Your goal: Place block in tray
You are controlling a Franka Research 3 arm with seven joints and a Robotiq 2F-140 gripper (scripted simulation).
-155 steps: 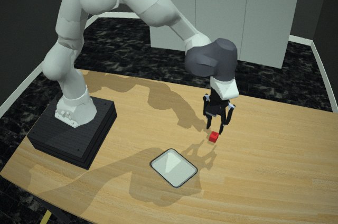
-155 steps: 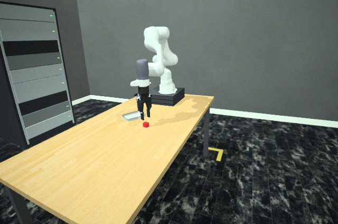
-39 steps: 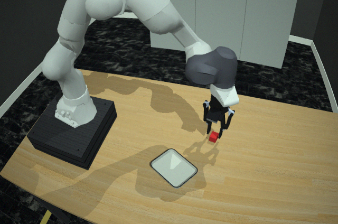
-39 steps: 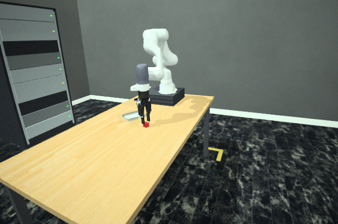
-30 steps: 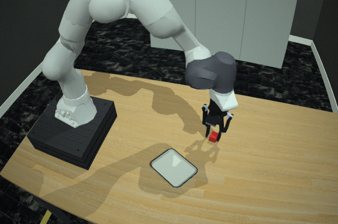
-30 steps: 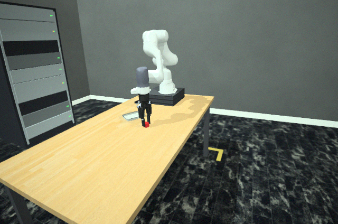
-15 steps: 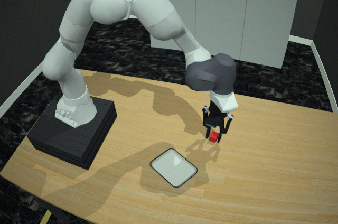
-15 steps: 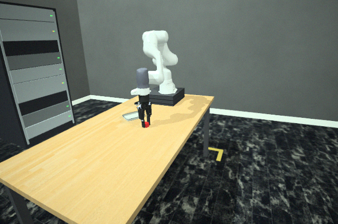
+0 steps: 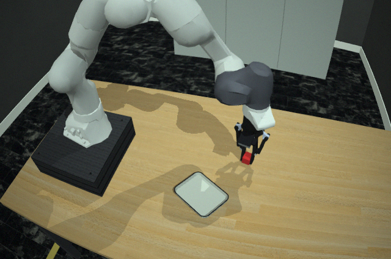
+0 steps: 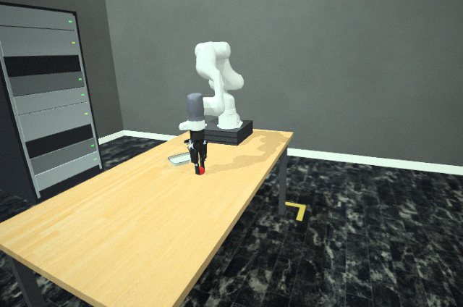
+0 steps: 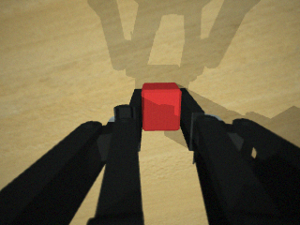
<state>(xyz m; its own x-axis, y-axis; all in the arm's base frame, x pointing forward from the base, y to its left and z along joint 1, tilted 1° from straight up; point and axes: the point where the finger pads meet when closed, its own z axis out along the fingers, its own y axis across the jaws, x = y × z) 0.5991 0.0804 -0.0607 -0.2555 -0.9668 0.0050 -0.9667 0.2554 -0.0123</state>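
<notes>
Now: hand 20 mm above the red block. From my hand the other things lie so: white tray 200 mm to the right, 130 mm behind, 20 mm below.
</notes>
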